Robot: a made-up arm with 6 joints.
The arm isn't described. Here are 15 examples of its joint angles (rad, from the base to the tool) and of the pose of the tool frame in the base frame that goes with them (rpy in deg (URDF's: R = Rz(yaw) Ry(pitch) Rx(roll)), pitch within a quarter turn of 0, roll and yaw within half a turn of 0; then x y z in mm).
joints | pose
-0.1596 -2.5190 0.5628 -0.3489 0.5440 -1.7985 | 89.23 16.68 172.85 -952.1 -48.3 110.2
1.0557 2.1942 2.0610 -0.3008 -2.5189 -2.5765 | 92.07 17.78 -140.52 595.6 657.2 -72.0
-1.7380 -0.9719 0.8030 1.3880 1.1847 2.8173 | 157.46 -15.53 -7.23 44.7 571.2 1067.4
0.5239 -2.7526 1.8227 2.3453 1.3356 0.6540 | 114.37 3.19 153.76 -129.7 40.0 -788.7
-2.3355 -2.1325 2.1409 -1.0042 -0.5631 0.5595 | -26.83 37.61 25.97 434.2 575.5 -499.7
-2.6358 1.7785 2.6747 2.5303 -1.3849 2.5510 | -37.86 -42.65 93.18 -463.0 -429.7 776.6
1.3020 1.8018 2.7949 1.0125 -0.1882 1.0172 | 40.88 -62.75 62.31 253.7 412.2 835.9
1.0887 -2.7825 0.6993 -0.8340 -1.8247 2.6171 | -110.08 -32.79 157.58 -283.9 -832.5 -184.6
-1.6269 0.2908 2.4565 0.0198 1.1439 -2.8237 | 126.58 7.54 73.21 -161.6 327.4 1110.9
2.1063 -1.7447 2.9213 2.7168 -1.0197 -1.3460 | 43.54 21.46 96.54 -15.2 -307.2 -503.6
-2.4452 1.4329 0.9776 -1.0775 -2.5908 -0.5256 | -57.30 -5.80 24.41 -710.2 -464.9 -193.4
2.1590 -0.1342 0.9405 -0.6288 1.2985 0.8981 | -108.26 -26.14 -4.24 -68.9 374.6 1095.3
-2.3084 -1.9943 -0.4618 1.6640 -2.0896 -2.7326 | -51.27 32.11 145.47 324.5 312.5 798.3
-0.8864 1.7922 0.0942 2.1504 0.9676 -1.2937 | -131.23 42.91 76.67 285.6 -269.2 -617.5
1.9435 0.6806 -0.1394 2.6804 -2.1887 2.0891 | -111.44 -55.89 54.12 -402.6 594.5 2.8
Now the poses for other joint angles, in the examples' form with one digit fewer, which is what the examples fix.
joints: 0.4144 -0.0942 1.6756 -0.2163 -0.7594 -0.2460
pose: 172.6 -51.6 20.5 -39 -275 1209
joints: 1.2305 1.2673 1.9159 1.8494 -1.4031 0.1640
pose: 87.4 -28.3 -29.9 192 619 898
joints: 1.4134 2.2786 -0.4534 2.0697 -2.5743 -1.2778
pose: -15.2 -11.8 63.8 -160 -378 -423
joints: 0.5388 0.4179 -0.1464 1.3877 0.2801 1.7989
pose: -20.4 23.9 62.0 721 338 280
